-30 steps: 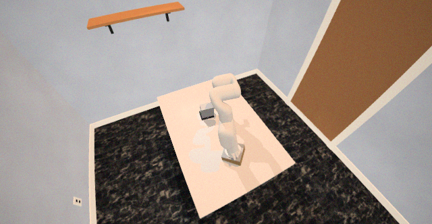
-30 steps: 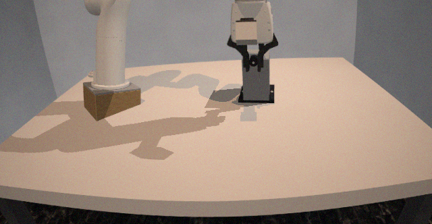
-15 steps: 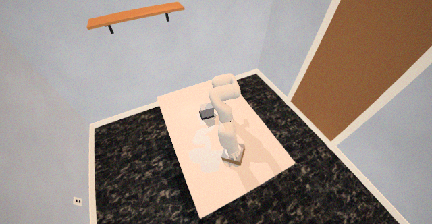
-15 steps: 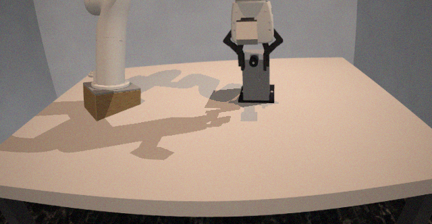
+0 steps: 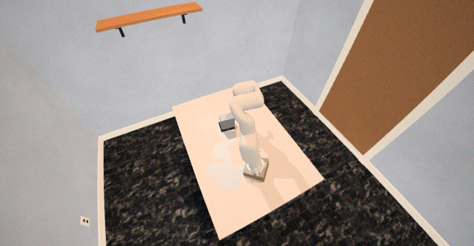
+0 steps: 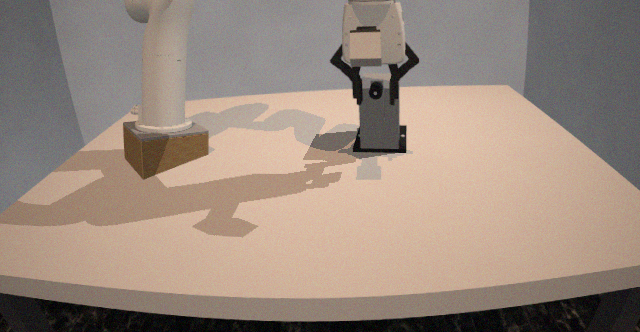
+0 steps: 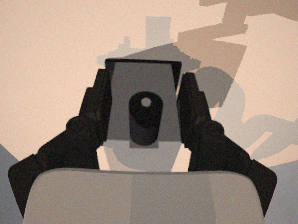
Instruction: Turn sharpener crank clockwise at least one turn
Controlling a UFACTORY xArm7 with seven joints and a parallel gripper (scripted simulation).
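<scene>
My hand is 2 cm to the right of the black crank knob.
</scene>
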